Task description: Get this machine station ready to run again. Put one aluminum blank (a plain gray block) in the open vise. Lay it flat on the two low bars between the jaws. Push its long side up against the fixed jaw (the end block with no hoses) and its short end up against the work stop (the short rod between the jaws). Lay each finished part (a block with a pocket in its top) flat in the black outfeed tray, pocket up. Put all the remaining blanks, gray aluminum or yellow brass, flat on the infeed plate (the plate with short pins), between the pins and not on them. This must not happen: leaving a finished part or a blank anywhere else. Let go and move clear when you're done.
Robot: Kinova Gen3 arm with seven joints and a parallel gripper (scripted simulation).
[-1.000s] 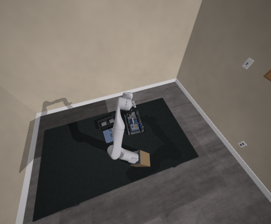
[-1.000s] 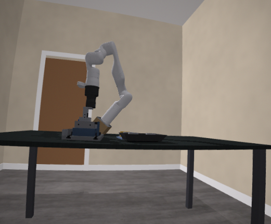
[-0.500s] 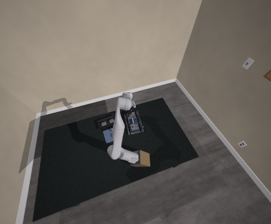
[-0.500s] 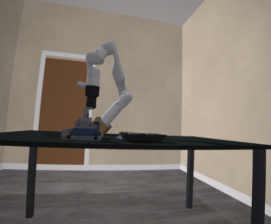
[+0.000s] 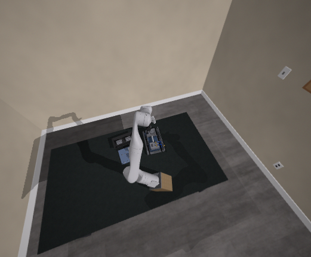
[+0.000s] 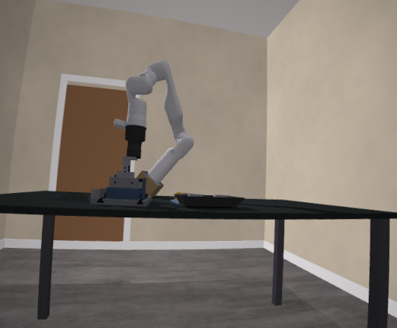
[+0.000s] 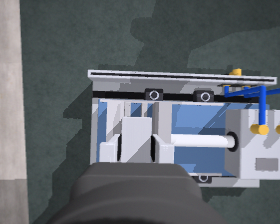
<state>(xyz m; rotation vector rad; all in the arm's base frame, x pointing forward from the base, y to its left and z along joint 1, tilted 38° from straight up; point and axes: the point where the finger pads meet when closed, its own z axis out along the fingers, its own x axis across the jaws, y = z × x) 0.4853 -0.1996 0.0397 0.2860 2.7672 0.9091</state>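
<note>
Right now my hand is 7 cm past the vise, 1 cm to the right of it and 9 cm above it. Round my hand: bluish plate: 13 cm behind, 30 cm to the left, 12 cm below; yellow brass blank: 17 cm behind, 26 cm to the left, 10 cm below.
</note>
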